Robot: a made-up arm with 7 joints.
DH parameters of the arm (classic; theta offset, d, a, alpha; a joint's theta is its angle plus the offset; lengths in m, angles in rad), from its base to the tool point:
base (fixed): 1.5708 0.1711 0 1.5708
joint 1: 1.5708 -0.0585 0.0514 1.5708
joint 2: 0 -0.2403 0.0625 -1.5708
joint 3: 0 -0.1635 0.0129 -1.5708
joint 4: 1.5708 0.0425 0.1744 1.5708
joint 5: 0 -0.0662 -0.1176 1.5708
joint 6: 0 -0.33 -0.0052 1.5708
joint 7: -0.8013 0 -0.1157 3.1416
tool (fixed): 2.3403 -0.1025 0 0
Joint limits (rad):
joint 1: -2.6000..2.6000
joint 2: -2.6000..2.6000
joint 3: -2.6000..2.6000
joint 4: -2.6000..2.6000
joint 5: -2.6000..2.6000
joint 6: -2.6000..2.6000
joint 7: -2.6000..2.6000
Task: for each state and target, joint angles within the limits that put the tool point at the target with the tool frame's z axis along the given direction. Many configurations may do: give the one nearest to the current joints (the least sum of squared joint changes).
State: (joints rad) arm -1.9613 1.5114 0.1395 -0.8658 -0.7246 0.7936 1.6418
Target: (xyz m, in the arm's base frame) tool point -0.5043 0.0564 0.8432 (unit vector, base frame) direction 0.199 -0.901 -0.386
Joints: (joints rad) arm -1.1760 0.9985 0.8345 -0.8766 -0.3214 0.9822 1.6188
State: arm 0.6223 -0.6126 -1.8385 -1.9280 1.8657 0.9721 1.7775
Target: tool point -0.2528 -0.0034 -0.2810 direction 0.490 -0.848 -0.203
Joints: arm 0.6188 -0.8774 -2.0351 -2.5498 1.7768 0.5508 1.6753
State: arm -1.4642 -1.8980 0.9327 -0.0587 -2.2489 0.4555 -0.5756
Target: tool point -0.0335 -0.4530 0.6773 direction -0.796 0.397 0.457
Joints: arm -1.9189 -1.7088 0.4606 -0.4291 -2.0688 0.1935 -0.2703
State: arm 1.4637 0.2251 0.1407 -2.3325 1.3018 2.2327 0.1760
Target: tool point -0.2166 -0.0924 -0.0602 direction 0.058 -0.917 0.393
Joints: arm 1.9795 0.3250 -0.1747 -2.6000 1.9860 2.4288 -0.4328
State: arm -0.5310 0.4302 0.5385 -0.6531 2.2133 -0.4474 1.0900
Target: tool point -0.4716 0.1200 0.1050 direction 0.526 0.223 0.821
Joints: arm -0.5338 -0.2651 -0.0401 -0.4319 2.5643 -0.4794 0.7443
